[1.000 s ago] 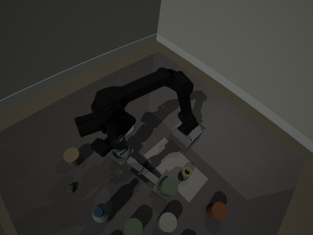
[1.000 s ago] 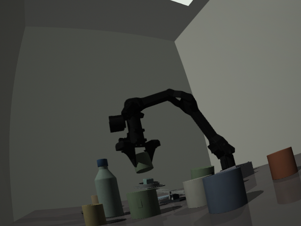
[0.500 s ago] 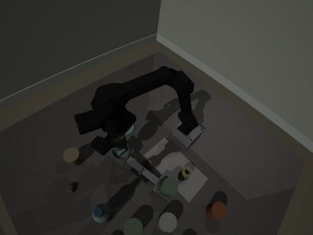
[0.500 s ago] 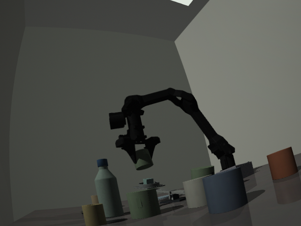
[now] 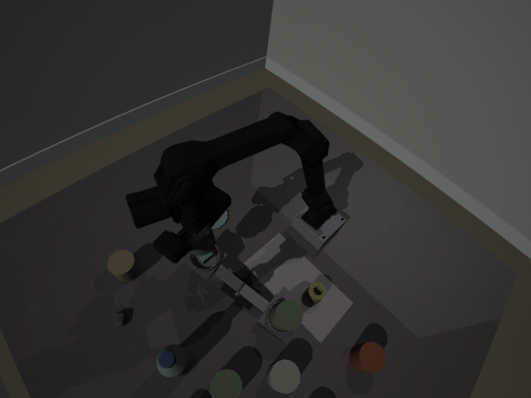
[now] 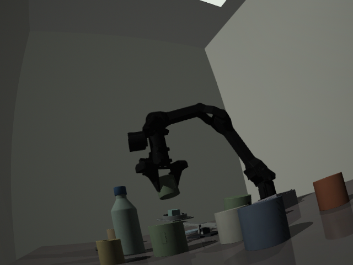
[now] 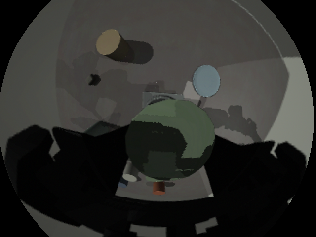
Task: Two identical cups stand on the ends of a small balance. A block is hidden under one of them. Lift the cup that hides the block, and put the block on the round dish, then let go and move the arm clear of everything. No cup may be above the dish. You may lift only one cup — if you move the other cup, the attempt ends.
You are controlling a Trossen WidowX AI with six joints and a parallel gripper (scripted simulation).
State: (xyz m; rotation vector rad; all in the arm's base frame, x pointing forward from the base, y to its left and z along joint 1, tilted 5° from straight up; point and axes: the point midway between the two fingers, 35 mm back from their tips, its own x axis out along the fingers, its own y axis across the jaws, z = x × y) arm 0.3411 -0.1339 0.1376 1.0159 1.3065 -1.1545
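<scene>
My gripper tip is 80 mm above the teal block and 10 mm to the right of it. The rest, counted from my gripper tip: balance: 130 mm to the left, 130 mm below, 20 mm behind; then tan cylinder: 180 mm ahead, 140 mm to the right, 130 mm below; then round light-blue dish: 170 mm below, 120 mm behind, 110 mm to the right.
</scene>
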